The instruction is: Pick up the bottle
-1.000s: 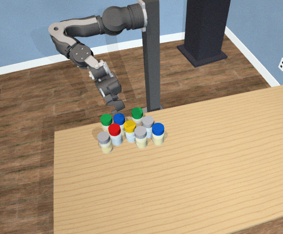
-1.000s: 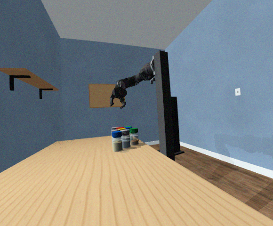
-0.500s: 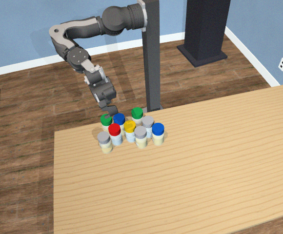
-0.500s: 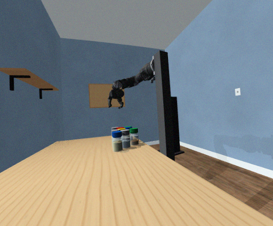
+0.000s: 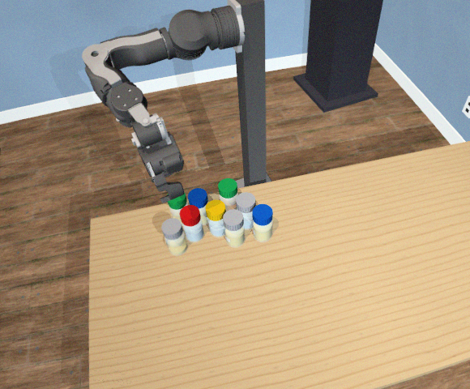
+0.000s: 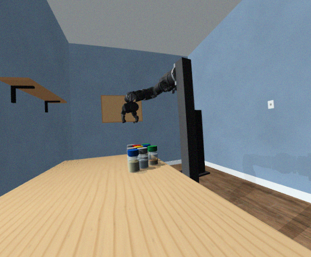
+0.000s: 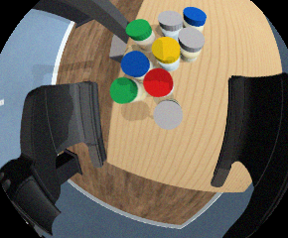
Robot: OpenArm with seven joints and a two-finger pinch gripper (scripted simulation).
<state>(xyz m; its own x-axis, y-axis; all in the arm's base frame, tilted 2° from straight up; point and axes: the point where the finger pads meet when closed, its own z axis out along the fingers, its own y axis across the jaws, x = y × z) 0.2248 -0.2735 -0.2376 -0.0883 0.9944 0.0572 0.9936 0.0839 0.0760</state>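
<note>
Now: the grey-capped bottle 2 cm to the right of my hand and 21 cm below it. From my hand the other things lie so: green-capped bottle 10 cm behind, 2 cm to the left, 21 cm below; yellow-capped bottle 2 cm behind, 11 cm to the left, 21 cm below.
</note>
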